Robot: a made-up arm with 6 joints. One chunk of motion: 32 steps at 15 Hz.
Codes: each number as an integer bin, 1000 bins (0 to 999) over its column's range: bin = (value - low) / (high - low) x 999, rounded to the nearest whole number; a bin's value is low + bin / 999 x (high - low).
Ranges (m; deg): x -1.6..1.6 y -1.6..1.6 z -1.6..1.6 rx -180..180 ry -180..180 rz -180..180
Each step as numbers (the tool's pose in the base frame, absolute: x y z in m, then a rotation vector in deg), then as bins.
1 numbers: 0.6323 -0.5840 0.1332 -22.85 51.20 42.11
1 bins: 697 317 541 436 642 616
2 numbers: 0.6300 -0.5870 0.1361 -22.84 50.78 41.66
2 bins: 696 316 542 436 640 615
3 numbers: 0.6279 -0.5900 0.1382 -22.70 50.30 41.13
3 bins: 696 315 543 437 639 614
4 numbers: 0.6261 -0.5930 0.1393 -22.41 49.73 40.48
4 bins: 695 314 543 437 638 612
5 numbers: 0.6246 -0.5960 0.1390 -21.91 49.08 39.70
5 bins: 694 313 543 439 636 610
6 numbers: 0.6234 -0.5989 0.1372 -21.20 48.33 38.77
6 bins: 694 313 542 441 634 607
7 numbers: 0.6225 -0.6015 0.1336 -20.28 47.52 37.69
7 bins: 694 312 541 443 631 604
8 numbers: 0.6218 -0.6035 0.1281 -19.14 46.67 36.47
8 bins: 694 311 539 446 629 601
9 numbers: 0.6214 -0.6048 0.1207 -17.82 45.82 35.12
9 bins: 693 311 537 450 627 597
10 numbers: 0.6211 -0.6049 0.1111 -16.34 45.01 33.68
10 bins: 693 311 534 454 624 593
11 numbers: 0.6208 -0.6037 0.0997 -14.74 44.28 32.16
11 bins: 693 311 531 459 622 589
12 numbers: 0.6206 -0.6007 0.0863 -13.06 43.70 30.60
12 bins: 693 312 526 463 621 584
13 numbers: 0.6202 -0.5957 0.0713 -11.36 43.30 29.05
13 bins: 693 314 522 468 620 580
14 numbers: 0.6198 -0.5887 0.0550 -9.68 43.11 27.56
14 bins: 693 316 517 473 619 576
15 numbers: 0.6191 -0.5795 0.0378 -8.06 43.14 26.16
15 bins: 693 319 511 477 619 572
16 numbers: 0.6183 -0.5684 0.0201 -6.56 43.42 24.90
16 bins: 693 322 506 481 620 569
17 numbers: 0.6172 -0.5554 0.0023 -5.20 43.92 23.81
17 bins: 692 326 500 485 621 566
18 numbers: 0.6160 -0.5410 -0.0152 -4.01 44.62 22.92
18 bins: 692 331 495 488 623 563
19 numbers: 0.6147 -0.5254 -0.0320 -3.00 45.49 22.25
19 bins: 691 335 490 491 626 561
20 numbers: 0.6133 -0.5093 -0.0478 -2.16 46.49 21.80
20 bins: 691 341 485 494 629 560
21 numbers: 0.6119 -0.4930 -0.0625 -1.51 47.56 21.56
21 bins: 691 346 480 495 631 559
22 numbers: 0.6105 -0.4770 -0.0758 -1.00 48.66 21.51
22 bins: 690 351 476 497 635 559
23 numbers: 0.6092 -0.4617 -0.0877 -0.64 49.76 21.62
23 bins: 690 355 472 498 638 559
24 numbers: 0.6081 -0.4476 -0.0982 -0.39 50.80 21.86
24 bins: 689 360 469 498 640 560
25 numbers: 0.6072 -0.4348 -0.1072 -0.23 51.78 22.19
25 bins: 689 364 466 499 643 561
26 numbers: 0.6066 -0.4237 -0.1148 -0.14 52.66 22.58
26 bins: 689 367 464 499 646 562
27 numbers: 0.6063 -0.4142 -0.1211 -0.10 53.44 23.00
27 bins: 689 370 462 499 648 563
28 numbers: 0.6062 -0.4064 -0.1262 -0.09 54.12 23.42
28 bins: 689 373 460 499 650 564
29 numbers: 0.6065 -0.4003 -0.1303 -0.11 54.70 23.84
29 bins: 689 375 459 499 651 566
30 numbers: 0.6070 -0.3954 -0.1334 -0.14 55.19 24.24
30 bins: 689 376 458 499 653 567
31 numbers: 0.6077 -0.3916 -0.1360 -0.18 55.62 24.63
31 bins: 689 377 457 499 654 568
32 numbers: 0.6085 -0.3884 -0.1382 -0.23 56.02 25.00
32 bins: 689 378 456 499 655 569
